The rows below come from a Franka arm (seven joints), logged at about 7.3 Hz.
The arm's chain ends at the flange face. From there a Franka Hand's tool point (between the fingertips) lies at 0.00 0.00 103.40 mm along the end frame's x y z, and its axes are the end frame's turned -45 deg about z.
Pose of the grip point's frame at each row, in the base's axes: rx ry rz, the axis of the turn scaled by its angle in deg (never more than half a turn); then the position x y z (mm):
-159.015 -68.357 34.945 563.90 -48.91 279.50
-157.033 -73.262 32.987 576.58 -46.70 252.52
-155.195 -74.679 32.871 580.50 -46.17 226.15
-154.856 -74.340 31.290 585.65 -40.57 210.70
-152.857 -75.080 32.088 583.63 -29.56 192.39
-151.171 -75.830 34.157 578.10 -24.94 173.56
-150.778 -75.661 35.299 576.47 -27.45 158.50
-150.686 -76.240 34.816 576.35 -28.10 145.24
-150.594 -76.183 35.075 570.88 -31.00 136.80
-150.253 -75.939 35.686 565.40 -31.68 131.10
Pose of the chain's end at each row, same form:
171.141 2.276 -33.921 603.11 -38.64 374.62
171.948 7.540 -32.381 613.68 -36.44 348.49
172.658 9.643 -33.235 618.34 -37.13 321.95
173.866 9.549 -32.497 622.59 -33.45 307.01
174.373 11.152 -34.401 622.52 -23.67 288.02
173.894 12.584 -36.970 619.72 -18.79 268.01
173.505 12.582 -38.177 619.40 -20.98 252.34
173.630 13.169 -37.670 618.71 -21.63 239.34
173.549 13.153 -37.953 613.55 -24.47 230.76
173.467 13.081 -38.770 608.94 -25.27 224.67

